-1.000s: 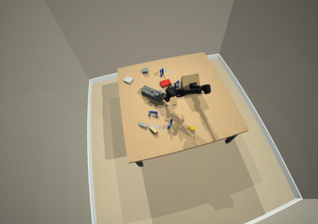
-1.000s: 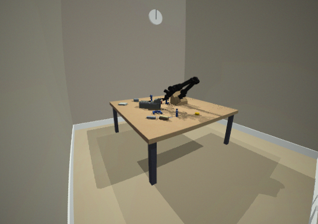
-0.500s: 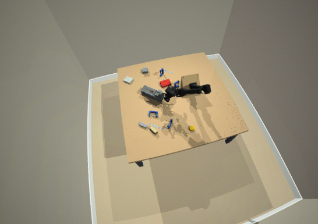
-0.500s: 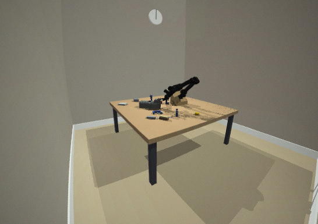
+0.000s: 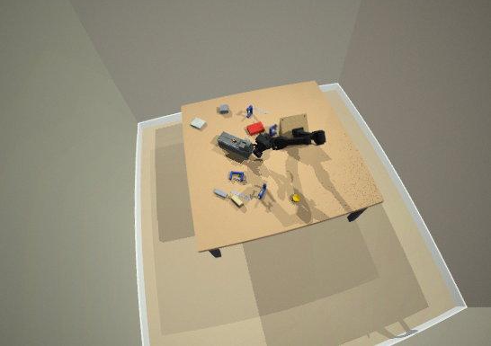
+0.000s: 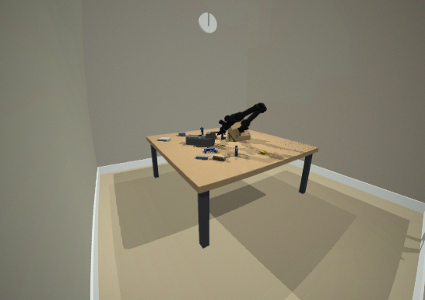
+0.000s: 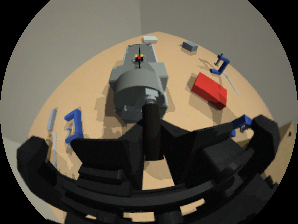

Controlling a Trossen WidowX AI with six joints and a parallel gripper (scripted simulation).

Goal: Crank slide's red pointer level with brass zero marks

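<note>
The dark crank handle is 20 mm above my gripper tip, 10 mm to the left of it and 10 mm behind it. Round my gripper tip: red pointer 120 mm ahead, 100 mm to the right, 10 mm below; then tan block 330 mm to the left, 210 mm ahead, 80 mm below; then yellow disc 420 mm to the left, 170 mm behind, 80 mm below.
</note>
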